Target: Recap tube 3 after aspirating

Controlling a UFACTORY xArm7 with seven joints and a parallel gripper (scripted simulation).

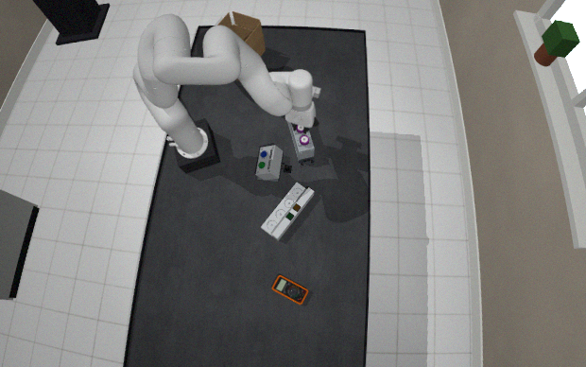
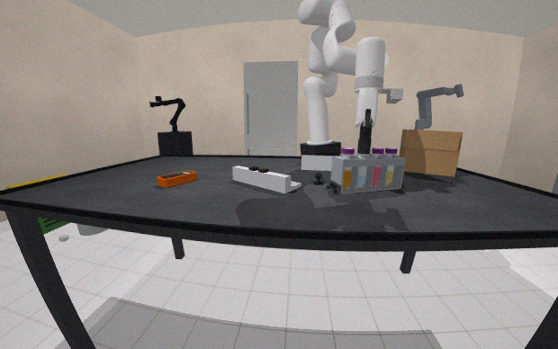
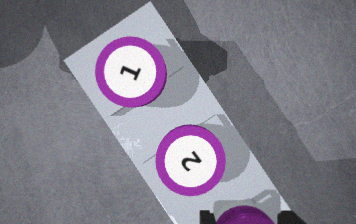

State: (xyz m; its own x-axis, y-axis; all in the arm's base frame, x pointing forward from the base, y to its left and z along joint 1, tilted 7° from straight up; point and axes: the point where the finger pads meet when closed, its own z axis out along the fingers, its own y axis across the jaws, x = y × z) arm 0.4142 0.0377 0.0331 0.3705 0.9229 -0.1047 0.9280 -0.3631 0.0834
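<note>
The purple cap is 1 cm below my hand. Also, from my hand: blue cycle key (14 cm behind, 8 cm to the right, 6 cm below); green ready key (15 cm behind, 12 cm to the right, 6 cm below); key housing (13 cm behind, 10 cm to the right, 7 cm below).
</note>
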